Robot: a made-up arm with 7 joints.
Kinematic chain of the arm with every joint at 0, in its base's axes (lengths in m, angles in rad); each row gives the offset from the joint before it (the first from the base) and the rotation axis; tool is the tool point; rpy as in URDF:
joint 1: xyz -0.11 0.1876 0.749 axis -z
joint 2: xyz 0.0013 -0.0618 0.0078 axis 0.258 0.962 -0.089
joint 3: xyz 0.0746 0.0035 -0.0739 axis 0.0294 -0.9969 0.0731
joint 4: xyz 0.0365 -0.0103 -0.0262 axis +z
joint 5: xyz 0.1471 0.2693 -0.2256 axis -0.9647 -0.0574 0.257
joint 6: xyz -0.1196 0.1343 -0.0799 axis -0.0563 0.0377 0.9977
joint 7: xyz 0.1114 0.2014 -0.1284 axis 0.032 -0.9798 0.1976
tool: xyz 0.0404 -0.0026 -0.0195 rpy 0 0 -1.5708
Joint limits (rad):
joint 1: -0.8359..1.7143
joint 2: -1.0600..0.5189
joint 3: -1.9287..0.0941
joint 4: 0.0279..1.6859
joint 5: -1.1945..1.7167
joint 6: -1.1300..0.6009
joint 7: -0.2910..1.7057
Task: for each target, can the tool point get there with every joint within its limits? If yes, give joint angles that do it. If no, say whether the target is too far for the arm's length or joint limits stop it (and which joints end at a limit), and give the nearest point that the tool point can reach.
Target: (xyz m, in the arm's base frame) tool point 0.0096 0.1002 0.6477
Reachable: no: joint limits stop it (at a limit: joint 1, joint 2, joint 5, joint 6) | nearest point 0.1080 0.2322 0.4248 | short by 0.277 m
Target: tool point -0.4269 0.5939 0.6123
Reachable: yes | joints -0.1265 -0.5939 -1.2120 1.1732 -0.8193 -0.6801 0.7292
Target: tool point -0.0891 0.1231 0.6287
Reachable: no: joint limits stop it (at a limit: joint 1, joint 2, joint 4, joint 5, joint 6) | nearest point 0.0558 0.1745 0.3776 | short by 0.294 m
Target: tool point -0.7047 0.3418 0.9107
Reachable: yes | joints -0.0711 0.1386 -0.6979 1.4551 -0.3068 0.2433 0.9805
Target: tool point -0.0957 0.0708 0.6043
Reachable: no: joint limits stop it (at a limit: joint 1, joint 2, joint 4, joint 5, joint 6) | nearest point 0.0129 0.0417 0.3508 | short by 0.277 m
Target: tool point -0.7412 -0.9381 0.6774
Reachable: no: too far | nearest point -0.5883 -0.3971 0.6801 | short by 0.562 m
